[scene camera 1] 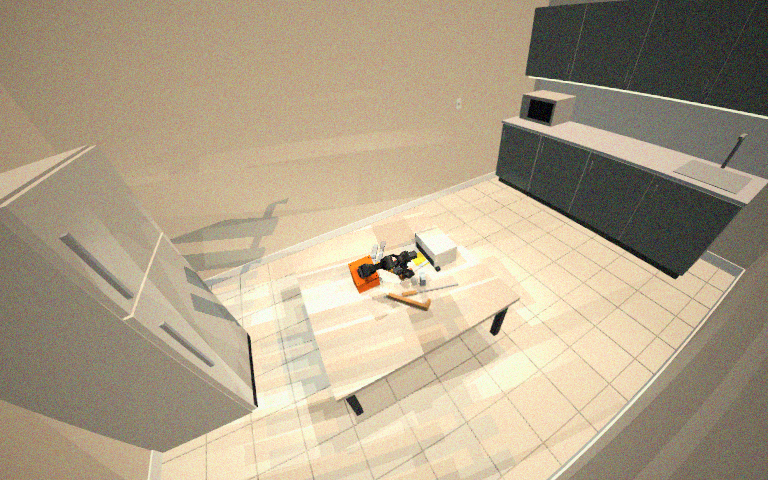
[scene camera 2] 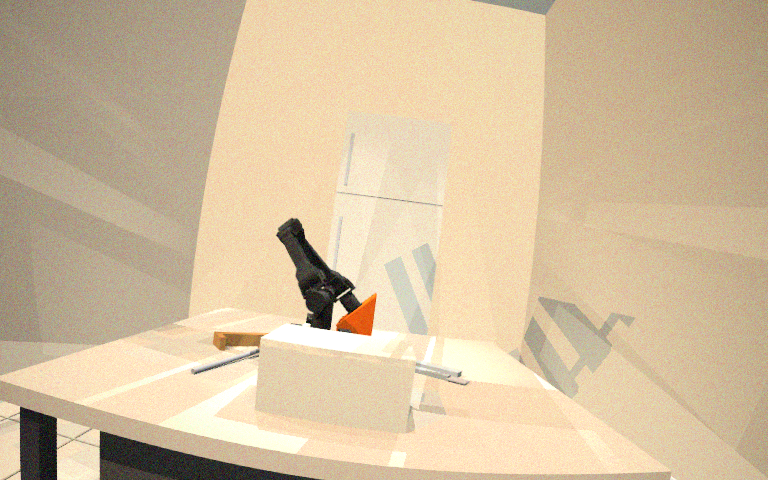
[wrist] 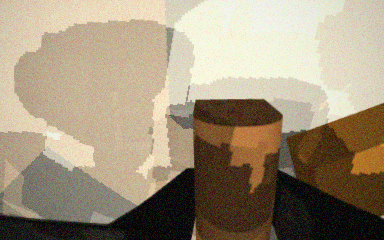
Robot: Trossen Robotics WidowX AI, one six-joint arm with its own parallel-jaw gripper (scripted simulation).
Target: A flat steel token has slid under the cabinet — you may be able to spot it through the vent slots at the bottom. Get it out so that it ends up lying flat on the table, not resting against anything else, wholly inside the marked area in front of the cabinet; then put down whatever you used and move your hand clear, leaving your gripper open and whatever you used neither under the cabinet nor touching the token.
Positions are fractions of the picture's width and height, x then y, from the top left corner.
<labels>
A l-shaped wooden tool (scene camera 2: 0.29, 0.71) is 1.26 m from the lens. A cabinet (scene camera 2: 0.47, 0.79) is 0.79 m from the lens. The marked spots on the cabinet and the l-shaped wooden tool are 0.58 m apart.
</labels>
